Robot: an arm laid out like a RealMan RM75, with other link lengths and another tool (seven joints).
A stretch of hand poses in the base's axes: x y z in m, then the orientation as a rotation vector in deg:
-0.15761 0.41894 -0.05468 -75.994 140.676 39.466
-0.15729 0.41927 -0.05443 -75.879 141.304 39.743
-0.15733 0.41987 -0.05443 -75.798 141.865 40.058
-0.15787 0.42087 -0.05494 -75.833 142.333 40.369
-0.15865 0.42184 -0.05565 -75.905 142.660 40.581
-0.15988 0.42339 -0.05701 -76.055 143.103 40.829
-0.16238 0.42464 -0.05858 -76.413 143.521 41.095
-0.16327 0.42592 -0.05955 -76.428 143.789 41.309
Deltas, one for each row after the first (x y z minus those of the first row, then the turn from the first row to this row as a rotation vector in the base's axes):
0.00032 0.00033 0.00025 -0.161 0.590 -0.119
0.00028 0.00093 0.00025 -0.280 1.156 -0.200
-0.00026 0.00193 -0.00026 -0.386 1.672 -0.190
-0.00104 0.00290 -0.00097 -0.477 2.038 -0.150
-0.00227 0.00445 -0.00233 -0.633 2.525 -0.067
-0.00477 0.00570 -0.00390 -0.827 3.042 0.163
-0.00566 0.00698 -0.00487 -0.871 3.354 0.171

